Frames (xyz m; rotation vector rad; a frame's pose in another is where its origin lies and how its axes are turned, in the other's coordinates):
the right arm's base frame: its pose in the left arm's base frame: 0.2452 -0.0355 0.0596 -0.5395 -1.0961 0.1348
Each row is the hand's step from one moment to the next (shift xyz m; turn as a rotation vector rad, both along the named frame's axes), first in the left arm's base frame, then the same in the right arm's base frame.
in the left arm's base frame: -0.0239 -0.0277 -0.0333 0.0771 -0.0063 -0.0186
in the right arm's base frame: -0.0481 -0.0117 -0.0002 0.0184 0.0156 -0.0758
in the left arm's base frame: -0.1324 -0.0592 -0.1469 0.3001 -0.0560 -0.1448
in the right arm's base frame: -0.2016 -0.0016 0.0445 0.0016 0.0680 -0.3310
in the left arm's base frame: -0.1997 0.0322 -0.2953 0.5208 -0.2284 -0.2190
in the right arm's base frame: -0.3195 0.1378 0.0841 -0.0188 -0.0108 -0.6090
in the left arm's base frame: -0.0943 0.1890 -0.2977 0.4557 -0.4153 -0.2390
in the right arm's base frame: -0.2156 0.2910 0.0460 -0.1331 -0.1729 -0.6242
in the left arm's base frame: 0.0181 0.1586 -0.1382 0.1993 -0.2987 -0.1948
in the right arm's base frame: -0.0456 0.2060 -0.0079 -0.1737 -0.1335 -0.3448
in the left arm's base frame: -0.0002 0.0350 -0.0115 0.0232 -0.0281 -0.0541
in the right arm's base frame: 0.0033 0.0357 0.0084 -0.0432 0.0053 -0.0486
